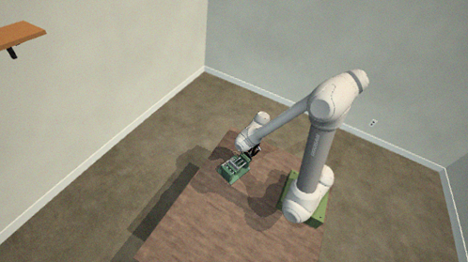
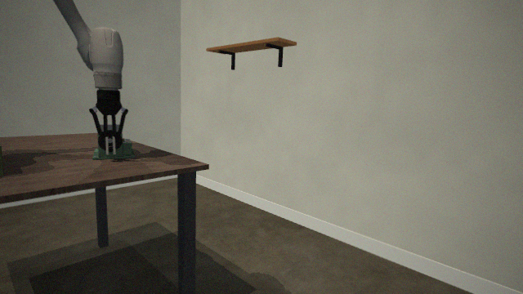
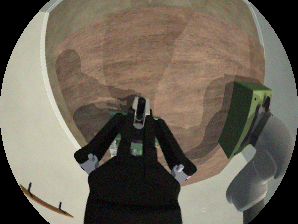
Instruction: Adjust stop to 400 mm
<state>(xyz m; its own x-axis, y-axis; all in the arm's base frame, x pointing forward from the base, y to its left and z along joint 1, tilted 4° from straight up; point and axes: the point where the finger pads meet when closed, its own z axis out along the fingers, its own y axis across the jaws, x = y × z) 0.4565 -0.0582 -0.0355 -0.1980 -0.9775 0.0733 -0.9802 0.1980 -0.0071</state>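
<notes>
Now: the black handwheel 2 cm to the left of my hand and 1 cm below it.
</notes>
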